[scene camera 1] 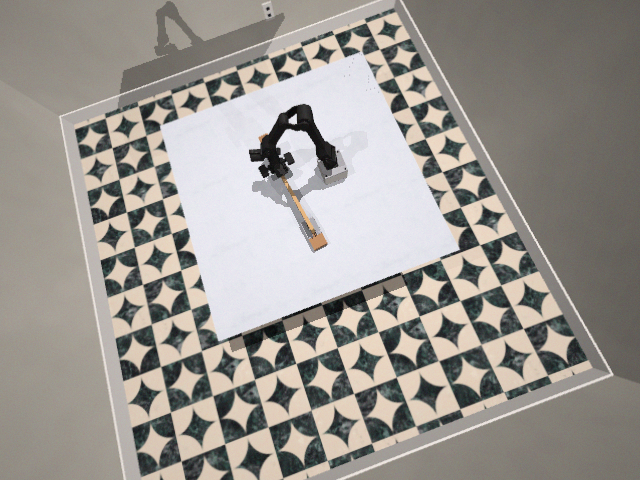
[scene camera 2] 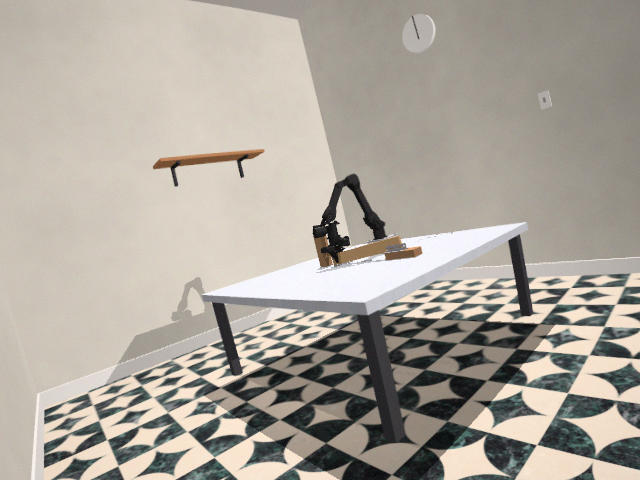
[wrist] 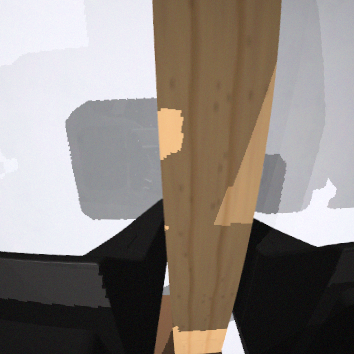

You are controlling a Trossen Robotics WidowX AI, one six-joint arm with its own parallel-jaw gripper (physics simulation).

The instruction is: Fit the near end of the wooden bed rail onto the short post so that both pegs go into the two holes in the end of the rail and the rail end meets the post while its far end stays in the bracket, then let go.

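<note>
The wooden rail (scene camera 1: 299, 204) (scene camera 2: 367, 250) (wrist: 212, 75) stands on its narrow edge, and its far end is at the grey bracket (scene camera 2: 395, 247). My gripper (scene camera 1: 281, 173) (scene camera 2: 336, 255) (wrist: 187, 206) is shut on the rail close to its near end, one finger on each side. The short post (scene camera 1: 263, 137) (scene camera 2: 321, 250) (wrist: 163, 325) stands beyond the near end. In the scene camera 2 view a narrow gap seems to show between the rail end and the post. In the wrist view the post shows at the lower left of the rail. The pegs and holes cannot be made out.
A brown wooden block (scene camera 1: 318, 241) (scene camera 2: 408, 253) lies by the bracket at the far end. The arm's grey base (scene camera 1: 333, 172) stands on the white table (scene camera 1: 248, 268) (scene camera 2: 289, 289), to one side of the rail. The arm arches over from the base to the near end.
</note>
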